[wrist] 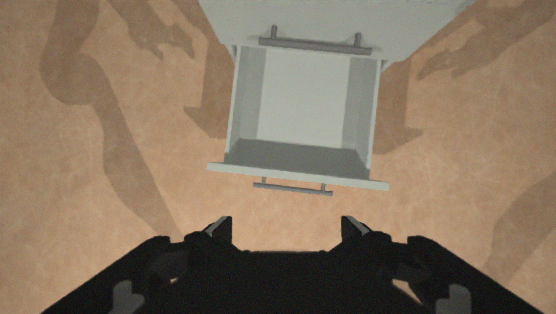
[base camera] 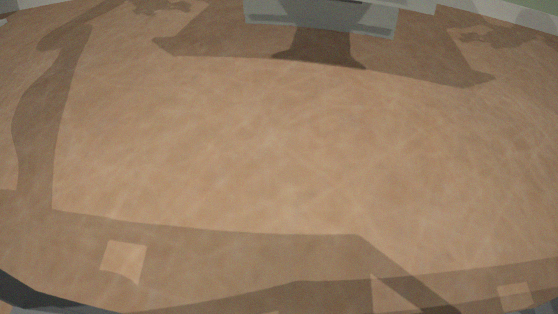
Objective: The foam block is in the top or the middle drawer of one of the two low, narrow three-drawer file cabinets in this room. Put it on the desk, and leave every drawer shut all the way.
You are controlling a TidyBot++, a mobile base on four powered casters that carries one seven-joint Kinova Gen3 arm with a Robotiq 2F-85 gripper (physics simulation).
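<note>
A pale grey-green file cabinet (wrist: 340, 20) (base camera: 380, 15) shows at the top of both views. In the wrist view one of its drawers (wrist: 302, 100) is pulled out; its bare inner bottom shows, with shadow along the front and sides. The handle (wrist: 315, 46) of a shut drawer is above it. The open drawer's front carries a thin handle (wrist: 292, 189). My gripper (wrist: 286, 228) is open and empty, with its fingertips in the picture below that handle, above the drawer's height as far as I can tell. The foam block and the desk do not show.
Brown floor (base camera: 280, 150) (wrist: 150, 125) lies around the cabinet. Shadows of the arm and cabinet fall across it. A pale wall base (base camera: 500, 17) shows at the top right of the base camera view.
</note>
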